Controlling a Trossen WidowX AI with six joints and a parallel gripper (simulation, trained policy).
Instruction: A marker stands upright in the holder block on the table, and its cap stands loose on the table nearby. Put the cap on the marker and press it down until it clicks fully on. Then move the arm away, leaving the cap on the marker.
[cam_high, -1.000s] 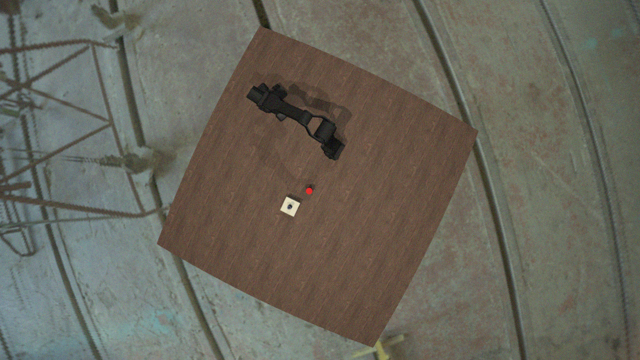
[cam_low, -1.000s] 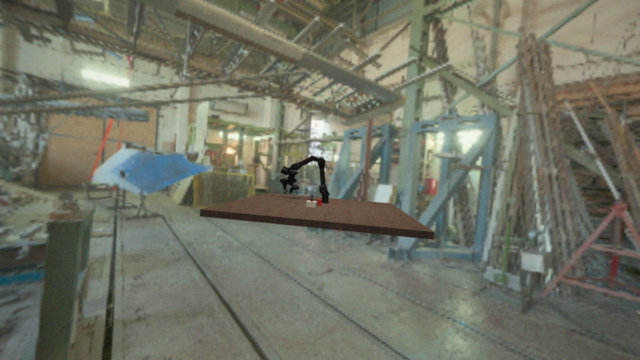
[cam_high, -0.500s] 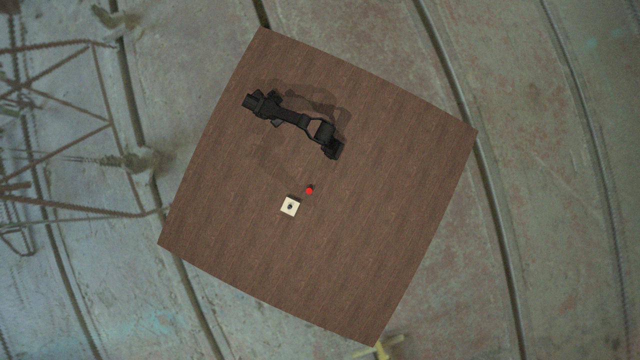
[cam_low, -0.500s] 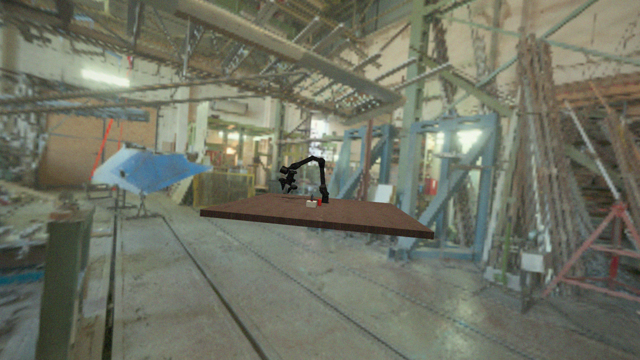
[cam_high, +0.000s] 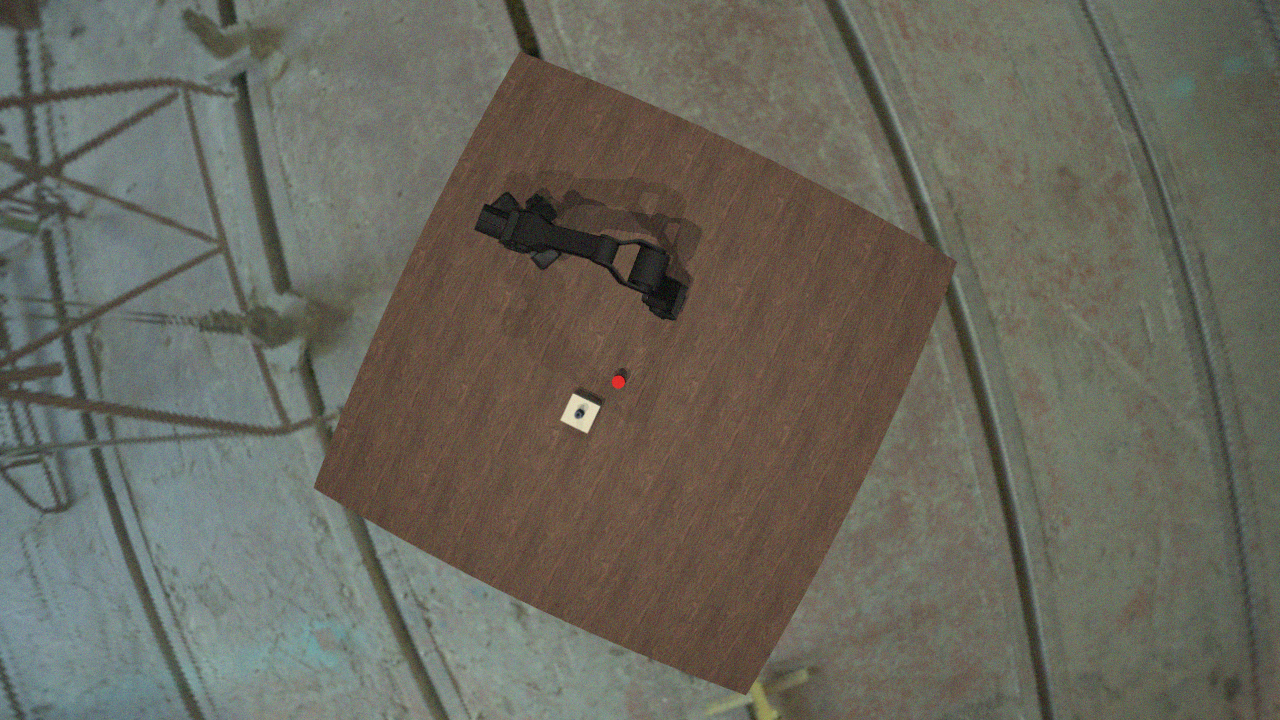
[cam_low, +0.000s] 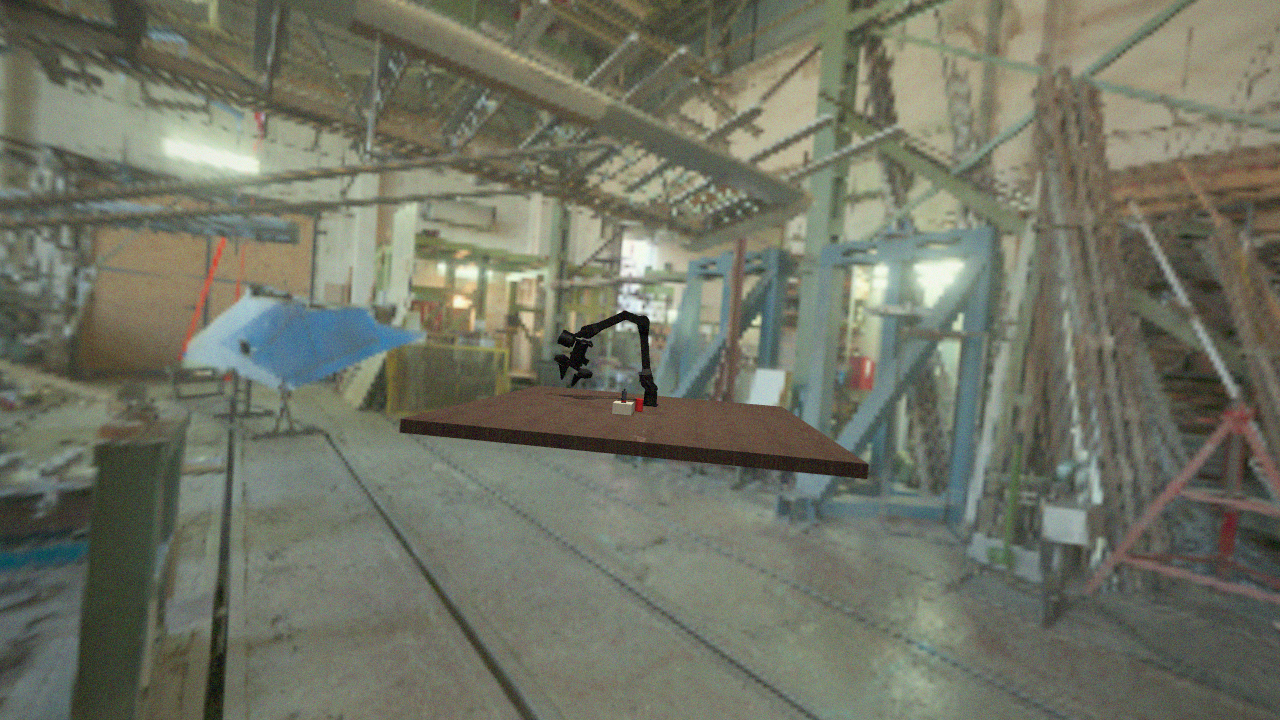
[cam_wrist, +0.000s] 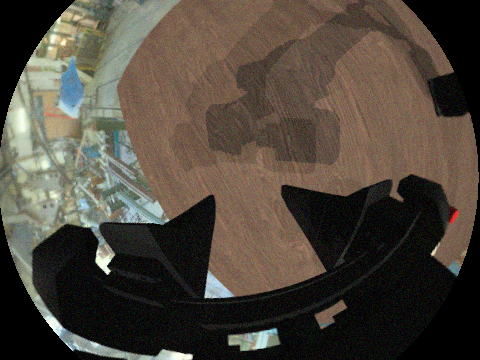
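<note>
The red cap is 360 mm to the left of my gripper tip, 230 mm ahead of it and 40 mm below it. Round my gripper tip: holder block (340 mm ahead, 310 mm to the left, 50 mm below).
</note>
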